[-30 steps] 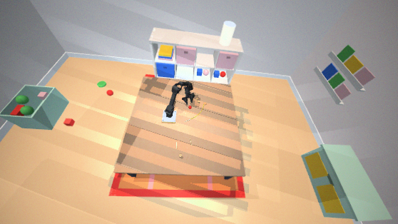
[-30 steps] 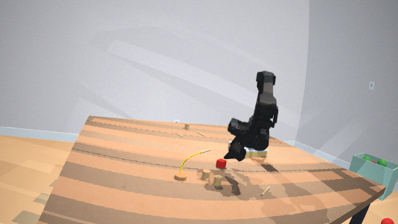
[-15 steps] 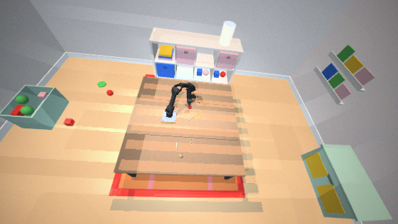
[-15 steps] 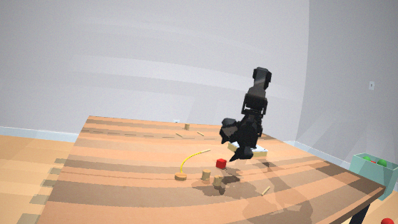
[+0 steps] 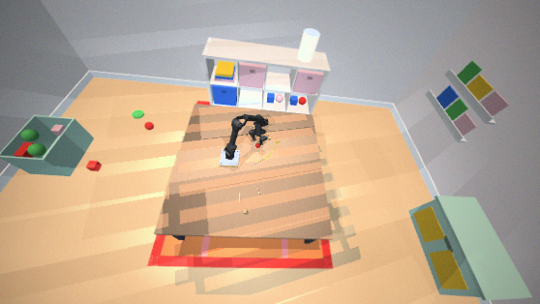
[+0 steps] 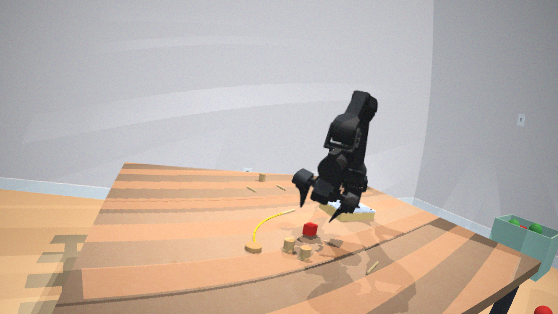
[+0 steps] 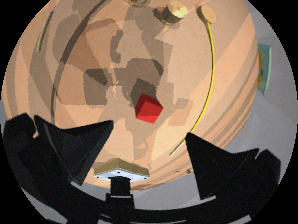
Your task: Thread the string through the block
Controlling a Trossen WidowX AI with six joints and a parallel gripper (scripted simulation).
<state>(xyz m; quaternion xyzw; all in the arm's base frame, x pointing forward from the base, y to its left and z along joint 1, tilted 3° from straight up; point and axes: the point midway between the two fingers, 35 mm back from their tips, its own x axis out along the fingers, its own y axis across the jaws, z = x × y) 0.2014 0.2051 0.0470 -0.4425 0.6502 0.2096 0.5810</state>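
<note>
Right now my gripper tip is 10 mm short of the block and 40 mm above it. Round my gripper tip: round wooden button: 180 mm ahead, 120 mm to the left, 50 mm below.
</note>
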